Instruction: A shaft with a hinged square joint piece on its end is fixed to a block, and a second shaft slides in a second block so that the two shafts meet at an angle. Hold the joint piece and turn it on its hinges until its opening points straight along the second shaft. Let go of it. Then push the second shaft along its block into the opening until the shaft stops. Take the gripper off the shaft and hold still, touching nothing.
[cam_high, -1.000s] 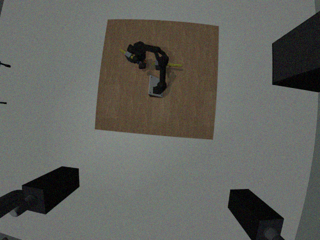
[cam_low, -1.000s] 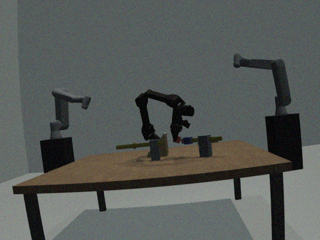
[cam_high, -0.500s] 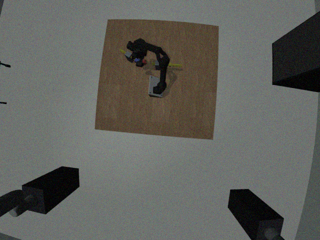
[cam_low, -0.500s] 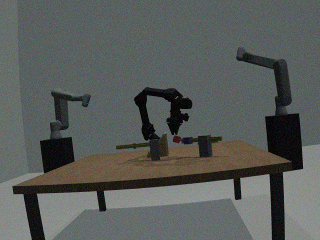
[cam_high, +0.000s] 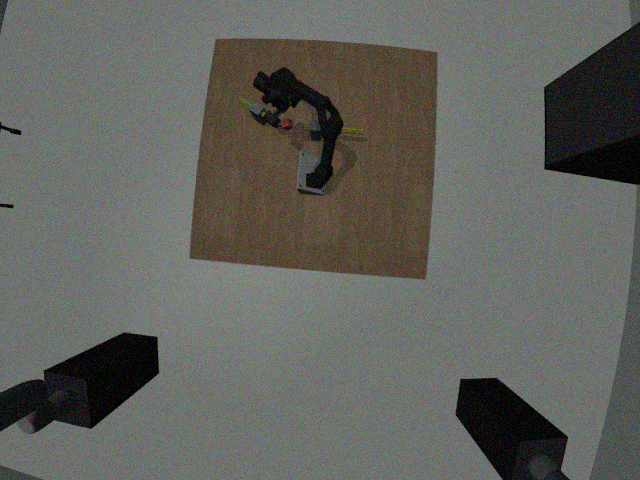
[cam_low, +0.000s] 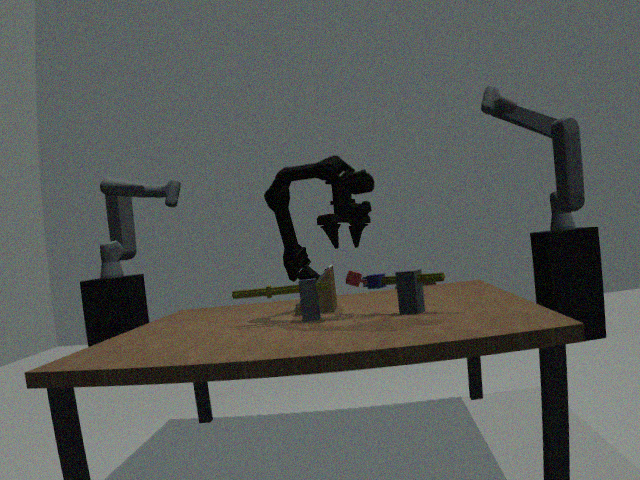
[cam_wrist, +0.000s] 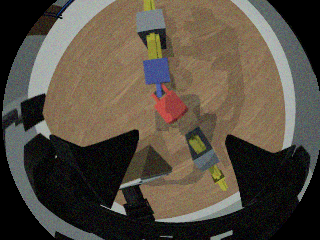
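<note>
Right now the red square joint piece is 10 cm below my gripper tip and 2 cm to the left of it.
</note>
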